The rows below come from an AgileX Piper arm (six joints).
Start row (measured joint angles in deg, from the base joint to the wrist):
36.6, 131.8, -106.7, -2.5, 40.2, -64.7
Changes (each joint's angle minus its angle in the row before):
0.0, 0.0, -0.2, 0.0, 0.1, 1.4
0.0, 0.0, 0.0, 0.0, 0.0, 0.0
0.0, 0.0, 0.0, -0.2, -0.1, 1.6
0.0, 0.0, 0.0, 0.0, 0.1, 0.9
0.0, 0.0, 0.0, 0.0, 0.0, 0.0
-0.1, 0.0, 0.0, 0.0, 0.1, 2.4
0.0, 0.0, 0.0, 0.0, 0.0, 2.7
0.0, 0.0, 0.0, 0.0, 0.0, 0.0
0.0, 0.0, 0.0, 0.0, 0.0, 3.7
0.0, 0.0, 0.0, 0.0, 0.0, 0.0
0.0, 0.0, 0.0, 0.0, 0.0, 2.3
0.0, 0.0, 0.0, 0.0, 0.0, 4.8
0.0, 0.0, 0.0, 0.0, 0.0, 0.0
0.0, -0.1, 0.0, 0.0, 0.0, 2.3
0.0, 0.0, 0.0, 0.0, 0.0, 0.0
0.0, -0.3, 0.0, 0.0, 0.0, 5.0
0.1, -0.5, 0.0, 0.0, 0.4, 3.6
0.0, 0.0, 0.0, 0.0, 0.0, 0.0
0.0, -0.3, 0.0, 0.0, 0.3, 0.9
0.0, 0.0, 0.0, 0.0, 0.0, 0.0
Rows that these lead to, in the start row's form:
36.6, 131.8, -106.9, -2.5, 40.3, -63.3
36.6, 131.8, -106.9, -2.5, 40.3, -63.3
36.6, 131.8, -106.9, -2.7, 40.2, -61.7
36.6, 131.8, -106.9, -2.7, 40.3, -60.8
36.6, 131.8, -106.9, -2.7, 40.3, -60.8
36.5, 131.8, -106.9, -2.7, 40.4, -58.4
36.5, 131.8, -106.9, -2.7, 40.4, -55.7
36.5, 131.8, -106.9, -2.7, 40.4, -55.7
36.5, 131.8, -106.9, -2.7, 40.4, -52.0
36.5, 131.8, -106.9, -2.7, 40.4, -52.0
36.5, 131.8, -106.9, -2.7, 40.4, -49.7
36.5, 131.8, -106.9, -2.7, 40.4, -44.9
36.5, 131.8, -106.9, -2.7, 40.4, -44.9
36.5, 131.7, -106.9, -2.7, 40.4, -42.6
36.5, 131.7, -106.9, -2.7, 40.4, -42.6
36.5, 131.4, -106.9, -2.7, 40.4, -37.6
36.6, 130.9, -106.9, -2.7, 40.8, -34.0
36.6, 130.9, -106.9, -2.7, 40.8, -34.0
36.6, 130.6, -106.9, -2.7, 41.1, -33.1
36.6, 130.6, -106.9, -2.7, 41.1, -33.1

